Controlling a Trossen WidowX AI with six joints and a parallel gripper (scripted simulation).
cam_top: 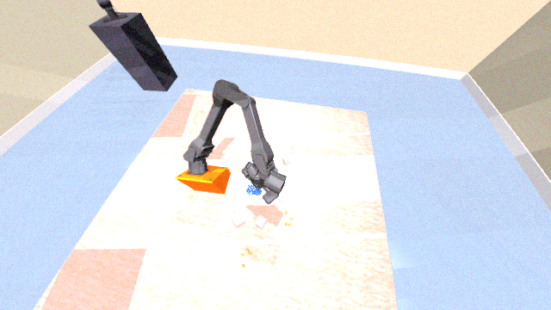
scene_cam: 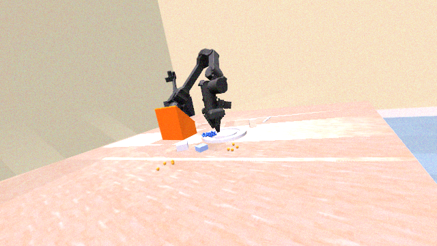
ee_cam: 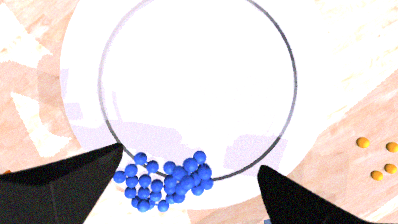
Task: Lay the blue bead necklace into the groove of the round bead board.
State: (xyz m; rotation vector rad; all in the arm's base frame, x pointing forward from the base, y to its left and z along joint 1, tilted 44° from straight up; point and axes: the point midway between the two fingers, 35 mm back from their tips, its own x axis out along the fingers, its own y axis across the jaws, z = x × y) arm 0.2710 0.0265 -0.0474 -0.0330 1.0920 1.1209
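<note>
Right now my gripper tip is 2 cm short of the round white bead board, 3 cm to the right of it and 2 cm above it. Round my gripper tip: white block (8 cm behind, 14 cm to the right, 2 cm below); light blue cube (2 cm ahead, 14 cm to the right, 2 cm below); beige cube (11 cm ahead, 17 cm to the left, 2 cm below).
</note>
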